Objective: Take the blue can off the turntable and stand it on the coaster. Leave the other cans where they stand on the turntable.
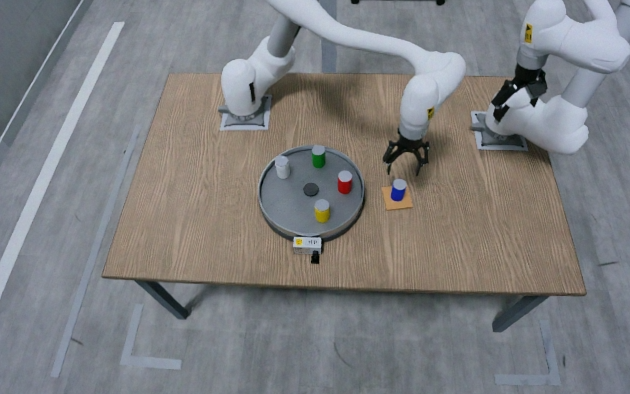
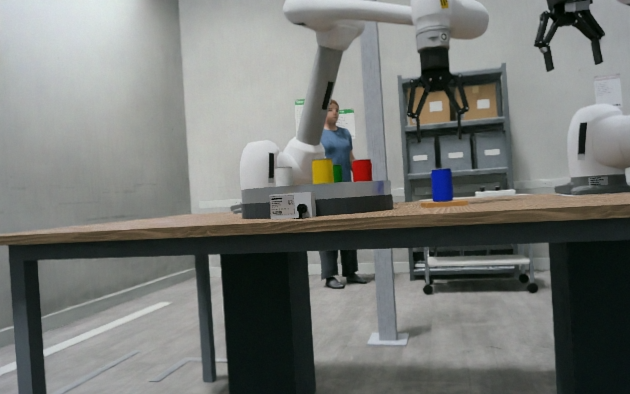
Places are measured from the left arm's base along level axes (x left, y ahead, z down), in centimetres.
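Pixels of known places: left gripper, between the fingertips: (image 1: 514, 111) (image 2: 575, 67); right gripper, between the fingertips: (image 1: 402, 172) (image 2: 439, 141); left arm's base, origin of its link: (image 1: 498, 130) (image 2: 598, 193); right arm's base, origin of its link: (image 1: 246, 111).
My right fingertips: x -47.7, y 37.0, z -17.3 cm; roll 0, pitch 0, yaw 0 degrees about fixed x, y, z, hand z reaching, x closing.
For each thing: its top centre in the pictures, then the offset to it from my right fingertips. "pt": a spot on its surface instead. Level surfaces: height alone.
- blue can, centre of its top: (image 2: 441, 168) (image 1: 399, 184) dz +7.3, dx -0.1, dy +0.3 cm
- orange coaster, centre of its top: (image 2: 443, 201) (image 1: 397, 196) dz +16.1, dx +0.0, dy +0.6 cm
- white can, centre of its top: (image 2: 283, 167) (image 1: 281, 160) dz +3.2, dx -46.0, dy -6.3 cm
- green can, centre of its top: (image 2: 333, 164) (image 1: 318, 150) dz +3.2, dx -32.0, dy -12.1 cm
- red can, centre of its top: (image 2: 361, 159) (image 1: 345, 176) dz +3.2, dx -21.2, dy +0.0 cm
- yellow can, centre of its top: (image 2: 322, 159) (image 1: 322, 205) dz +3.2, dx -29.3, dy +13.1 cm
- small white box, a spot on its surface: (image 2: 285, 205) pt dz +14.2, dx -35.5, dy +26.2 cm
- wooden table, height of its surface: dz +17.3 cm
The blue can (image 1: 398, 190) (image 2: 442, 185) stands upright on the orange coaster (image 1: 389, 204) (image 2: 460, 203), to the right of the turntable (image 1: 280, 215) (image 2: 350, 189). On the turntable stand a white can (image 1: 282, 168) (image 2: 283, 176), a green can (image 1: 318, 157) (image 2: 337, 173), a red can (image 1: 344, 183) (image 2: 362, 170) and a yellow can (image 1: 322, 212) (image 2: 322, 171). My right gripper (image 1: 403, 171) (image 2: 439, 136) is open and empty, pointing down above the blue can, clear of it. My left gripper (image 1: 496, 111) (image 2: 574, 66) is open and empty, high at the right above its arm's base.
A small white box (image 1: 307, 244) (image 2: 285, 205) with a black knob sits at the turntable's front edge. The wooden table (image 1: 200, 240) (image 2: 150, 225) carries both arm bases along its back side. Behind it stand a grey post (image 2: 374, 125), a shelf rack (image 2: 505, 100) and a person (image 2: 337, 142).
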